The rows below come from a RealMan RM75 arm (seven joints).
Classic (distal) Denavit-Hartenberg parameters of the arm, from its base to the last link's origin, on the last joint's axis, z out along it. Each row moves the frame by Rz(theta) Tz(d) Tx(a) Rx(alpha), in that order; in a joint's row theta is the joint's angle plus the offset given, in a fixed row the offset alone. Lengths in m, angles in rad.
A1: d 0.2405, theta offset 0, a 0, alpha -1.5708
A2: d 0, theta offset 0, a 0, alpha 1.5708
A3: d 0.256, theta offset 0, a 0, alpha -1.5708
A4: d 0, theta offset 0, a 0, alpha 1.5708
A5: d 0.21, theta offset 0, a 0, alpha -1.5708
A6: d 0, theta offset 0, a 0, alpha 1.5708
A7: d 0.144, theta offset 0, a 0, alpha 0
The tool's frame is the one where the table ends.
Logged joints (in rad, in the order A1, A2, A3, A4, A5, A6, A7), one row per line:
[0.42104 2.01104 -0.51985 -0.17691 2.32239 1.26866 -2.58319]
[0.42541 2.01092 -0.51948 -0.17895 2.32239 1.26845 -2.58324]
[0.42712 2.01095 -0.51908 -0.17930 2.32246 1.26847 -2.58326]
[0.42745 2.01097 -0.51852 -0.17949 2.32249 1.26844 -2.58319]
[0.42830 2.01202 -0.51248 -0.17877 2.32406 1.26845 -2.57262]
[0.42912 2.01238 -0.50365 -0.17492 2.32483 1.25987 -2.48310]
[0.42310 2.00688 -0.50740 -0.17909 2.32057 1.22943 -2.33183]
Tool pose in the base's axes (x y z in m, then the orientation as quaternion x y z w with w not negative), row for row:
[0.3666 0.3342 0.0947 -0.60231 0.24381 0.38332 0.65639]
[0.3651 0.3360 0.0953 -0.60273 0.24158 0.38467 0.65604]
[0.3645 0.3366 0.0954 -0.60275 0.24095 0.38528 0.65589]
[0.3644 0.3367 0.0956 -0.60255 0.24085 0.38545 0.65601]
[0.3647 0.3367 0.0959 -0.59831 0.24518 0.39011 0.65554]
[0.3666 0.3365 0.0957 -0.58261 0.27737 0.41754 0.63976]
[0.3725 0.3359 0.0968 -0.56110 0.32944 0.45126 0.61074]
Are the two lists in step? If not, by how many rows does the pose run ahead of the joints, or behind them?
They are in step.
